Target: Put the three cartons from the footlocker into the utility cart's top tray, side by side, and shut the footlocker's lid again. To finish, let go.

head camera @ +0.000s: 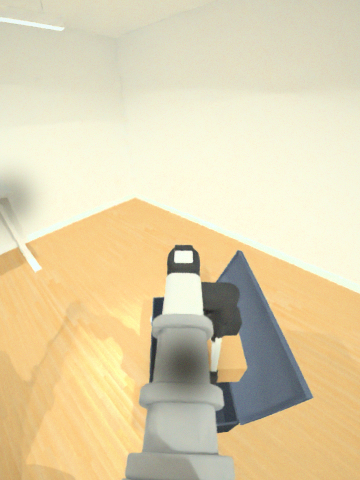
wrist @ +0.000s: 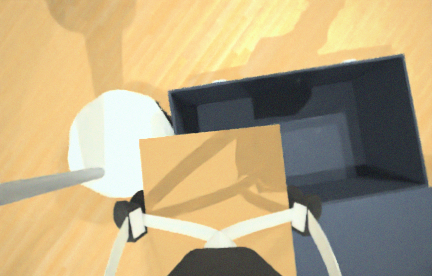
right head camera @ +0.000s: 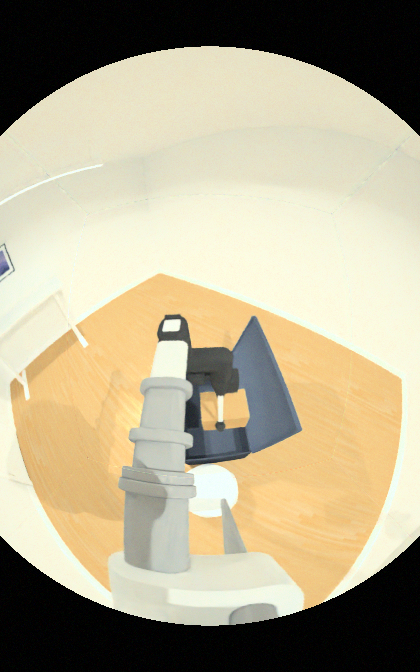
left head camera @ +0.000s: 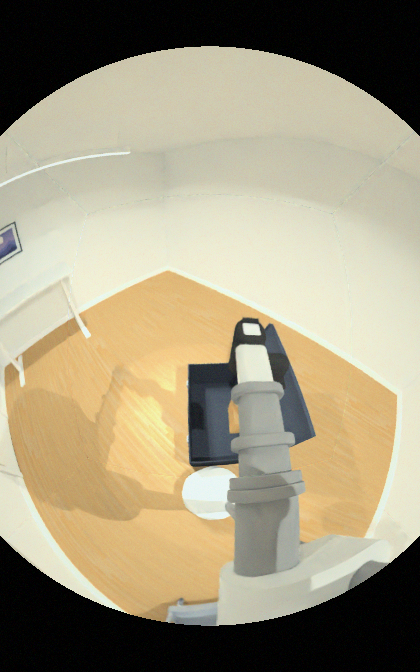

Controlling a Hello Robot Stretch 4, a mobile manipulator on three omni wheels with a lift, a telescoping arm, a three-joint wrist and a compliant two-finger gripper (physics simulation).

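Where they show: gripper, between the fingertips: [head camera: 209,355] [wrist: 217,204]; robot's base, origin of its link: [wrist: 134,144].
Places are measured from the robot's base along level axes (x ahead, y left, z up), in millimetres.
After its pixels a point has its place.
Observation:
My gripper [right head camera: 220,407] [wrist: 217,204] {x 345, y -88, z 893 mm} is shut on an orange-tan carton [head camera: 231,367] {x 296, y -140, z 937 mm} [left head camera: 233,417] [right head camera: 238,412] [wrist: 215,165] {x 345, y -49, z 937 mm}, one fingertip on each side. It holds the carton above the open dark blue footlocker [head camera: 226,426] {x 245, y -231, z 248 mm} [left head camera: 215,461] [right head camera: 220,456] [wrist: 387,120] {x 1009, y 22, z 182 mm}. In the wrist view the carton covers part of the footlocker's near side. The lid [head camera: 265,360] {x 437, y -380, z 601 mm} [left head camera: 296,400] [right head camera: 270,400] [wrist: 365,232] {x 739, y -291, z 444 mm} stands tilted open on the right. No carton shows in the visible part of the footlocker's inside. Part of the grey-blue utility cart [left head camera: 192,615] shows at the bottom of the left head view; its top tray's contents are hidden.
My round white base [left head camera: 207,492] [right head camera: 217,487] [wrist: 132,140] {x 50, y 11, z 187 mm} is close to the footlocker's near end. My telescoping arm [head camera: 182,400] {x 139, y -3, z 1317 mm} [left head camera: 265,460] [right head camera: 160,455] covers part of the footlocker. A white table [left head camera: 37,295] [right head camera: 32,322] stands by the left wall. Walls meet in a corner behind.

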